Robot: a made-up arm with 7 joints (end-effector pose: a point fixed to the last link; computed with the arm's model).
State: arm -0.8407 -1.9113 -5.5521 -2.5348 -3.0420 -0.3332 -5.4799
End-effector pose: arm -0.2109 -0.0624 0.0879 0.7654 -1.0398 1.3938
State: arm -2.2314 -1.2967 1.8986 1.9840 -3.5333 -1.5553 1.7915
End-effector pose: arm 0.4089 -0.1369 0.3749 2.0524 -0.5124 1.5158
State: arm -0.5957 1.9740 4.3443 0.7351 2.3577 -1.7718 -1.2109
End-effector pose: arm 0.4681 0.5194 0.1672 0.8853 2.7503 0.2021
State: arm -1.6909 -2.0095 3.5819 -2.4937 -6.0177 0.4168 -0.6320
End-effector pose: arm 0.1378 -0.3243 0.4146 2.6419 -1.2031 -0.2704
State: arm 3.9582 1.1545 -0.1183 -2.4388 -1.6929 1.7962 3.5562
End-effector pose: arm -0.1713 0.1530 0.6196 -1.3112 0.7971 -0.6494
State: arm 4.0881 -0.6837 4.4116 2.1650 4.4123 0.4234 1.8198
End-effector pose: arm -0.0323 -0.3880 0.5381 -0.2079 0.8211 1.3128
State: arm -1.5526 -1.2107 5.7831 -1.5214 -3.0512 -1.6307 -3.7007
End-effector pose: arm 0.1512 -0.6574 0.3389 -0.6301 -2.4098 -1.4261
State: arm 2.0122 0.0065 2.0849 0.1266 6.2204 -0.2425 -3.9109
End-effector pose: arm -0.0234 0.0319 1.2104 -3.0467 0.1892 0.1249
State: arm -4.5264 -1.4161 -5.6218 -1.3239 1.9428 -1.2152 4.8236
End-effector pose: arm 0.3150 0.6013 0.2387 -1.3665 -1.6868 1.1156
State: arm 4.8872 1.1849 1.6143 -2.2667 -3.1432 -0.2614 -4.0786
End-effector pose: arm -0.2044 0.3383 0.4557 0.5310 1.3452 0.9858
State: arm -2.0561 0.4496 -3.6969 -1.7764 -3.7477 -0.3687 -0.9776
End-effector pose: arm -0.3608 0.3421 0.6403 -0.7592 1.3750 -2.0516
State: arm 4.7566 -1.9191 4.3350 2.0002 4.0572 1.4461 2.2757
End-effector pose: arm -0.2404 -0.3631 0.0462 -0.0820 0.1857 1.6612
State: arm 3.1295 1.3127 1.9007 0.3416 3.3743 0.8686 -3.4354
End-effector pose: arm -0.8197 0.0632 0.5699 1.1533 1.3495 1.7662
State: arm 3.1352 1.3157 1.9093 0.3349 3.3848 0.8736 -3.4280
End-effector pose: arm -0.8204 0.0657 0.5667 1.1596 1.3246 1.7917
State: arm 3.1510 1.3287 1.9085 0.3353 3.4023 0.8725 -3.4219
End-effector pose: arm -0.8223 0.0794 0.5552 1.1646 1.2831 1.7985
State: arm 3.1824 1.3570 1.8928 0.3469 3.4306 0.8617 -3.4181
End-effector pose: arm -0.8248 0.1106 0.5311 1.1668 1.2167 1.7753
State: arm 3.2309 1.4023 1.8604 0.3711 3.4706 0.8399 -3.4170
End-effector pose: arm -0.8247 0.1614 0.4924 1.1636 1.1232 1.7180
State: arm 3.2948 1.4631 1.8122 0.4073 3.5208 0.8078 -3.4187
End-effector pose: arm -0.8164 0.2296 0.4394 1.1521 1.0054 1.6282
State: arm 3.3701 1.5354 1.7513 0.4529 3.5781 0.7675 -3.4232
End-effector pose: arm -0.7943 0.3091 0.3744 1.1293 0.8697 1.5123
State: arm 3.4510 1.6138 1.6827 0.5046 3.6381 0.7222 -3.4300
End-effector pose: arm -0.7554 0.3904 0.3021 1.0944 0.7253 1.3805
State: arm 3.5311 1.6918 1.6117 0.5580 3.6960 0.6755 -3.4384
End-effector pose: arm -0.7017 0.4635 0.2288 1.0492 0.5836 1.2443
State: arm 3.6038 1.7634 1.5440 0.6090 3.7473 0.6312 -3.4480
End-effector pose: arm -0.6404 0.5209 0.1611 0.9981 0.4558 1.1153
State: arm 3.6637 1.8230 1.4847 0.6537 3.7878 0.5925 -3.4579
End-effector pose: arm -0.5813 0.5601 0.1047 0.9489 0.3516 1.0027
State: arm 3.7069 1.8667 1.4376 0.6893 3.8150 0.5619 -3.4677
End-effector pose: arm -0.5335 0.5830 0.0635 0.9088 0.2772 0.9127
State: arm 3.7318 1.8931 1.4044 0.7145 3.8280 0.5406 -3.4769
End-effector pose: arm -0.5027 0.5939 0.0382 0.8830 0.2347 0.8476
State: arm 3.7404 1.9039 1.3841 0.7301 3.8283 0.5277 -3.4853
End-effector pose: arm -0.4889 0.5972 0.0271 0.8723 0.2206 0.8047
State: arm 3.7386 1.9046 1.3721 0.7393 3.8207 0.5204 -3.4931
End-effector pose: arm -0.4864 0.5966 0.0248 0.8715 0.2249 0.7760
